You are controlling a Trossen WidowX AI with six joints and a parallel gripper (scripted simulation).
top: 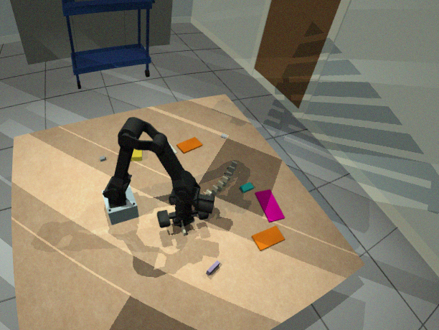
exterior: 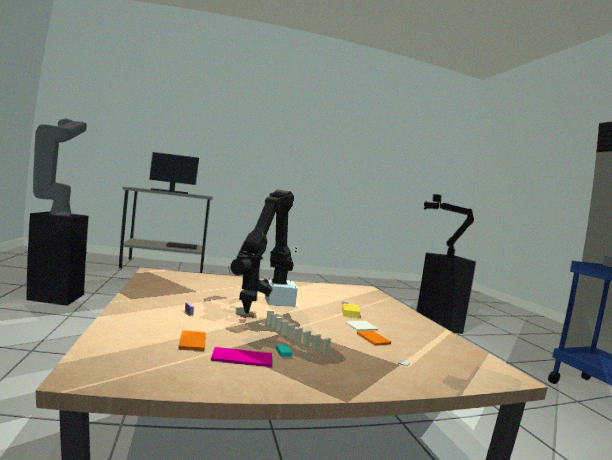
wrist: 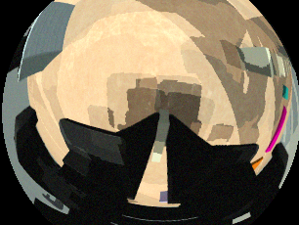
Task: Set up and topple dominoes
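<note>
The purple block is 5 cm ahead of my gripper tip, 21 cm to the right of it and 1 cm above it. From my gripper tip the other things lie so: orange slab: 31 cm ahead, 16 cm to the right; then teal block: 34 cm ahead, 10 cm to the left; then magenta slab: 40 cm ahead, 2 cm to the right.
</note>
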